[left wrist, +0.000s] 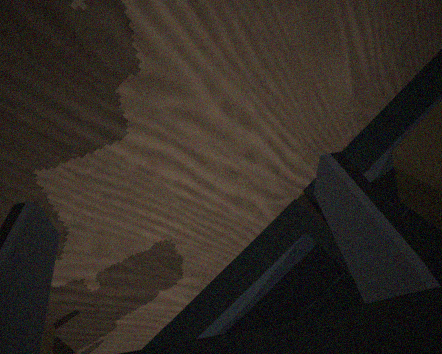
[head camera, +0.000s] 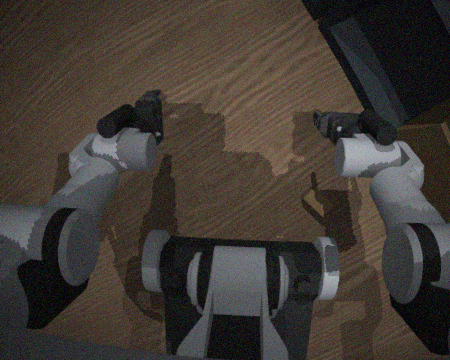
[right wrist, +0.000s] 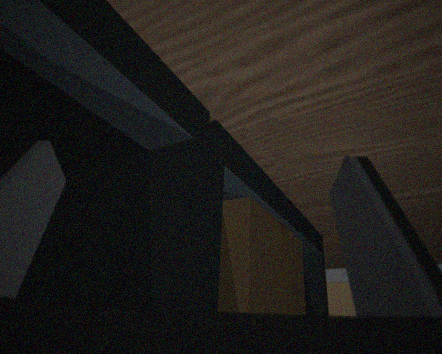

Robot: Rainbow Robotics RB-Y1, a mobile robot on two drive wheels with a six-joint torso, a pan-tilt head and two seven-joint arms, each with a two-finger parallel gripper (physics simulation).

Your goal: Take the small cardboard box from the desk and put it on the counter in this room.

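Frame: origin at the robot's base, x ahead, y left, z up, level; millimetres.
Seen in the pictures: left gripper, fingertip midpoint: [left wrist: 186, 195] [head camera: 158, 113]; right gripper, fingertip midpoint: [head camera: 336, 116] [right wrist: 197, 168].
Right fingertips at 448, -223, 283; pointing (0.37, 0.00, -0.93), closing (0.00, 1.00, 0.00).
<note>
Offsets run from my right fingertips to a thing's top centre, as dx, dy, dz. "pt": to the spot under its first point. Level surfaces: height alone.
The small cardboard box cannot be identified with certainty. A small yellowish-tan shape @[-243, -18, -222] [head camera: 314, 202] lies low in the head camera, left of a dark brown patch; whether it is part of a box is unclear. My left gripper [head camera: 157, 115] [left wrist: 186, 195] is open and empty above the wood-grain surface. My right gripper [head camera: 325, 125] [right wrist: 197, 168] is open and empty, near the dark furniture. An orange-brown surface [right wrist: 270, 260] shows through a gap in the dark structure in the right wrist view. The counter and the desk cannot be told for certain in these dim frames.
Dark angular furniture @[pt +196, -142, -206] [head camera: 362, 65] [left wrist: 225, 280] [right wrist: 150, 75] with grey-blue panels stands at the upper right of the head camera. A brown panel @[pt -54, -272, -36] [head camera: 427, 145] is at the right edge, beside the right arm. Arm and torso shadows lie across the wood-grain surface @[dz -282] [head camera: 200, 50].
</note>
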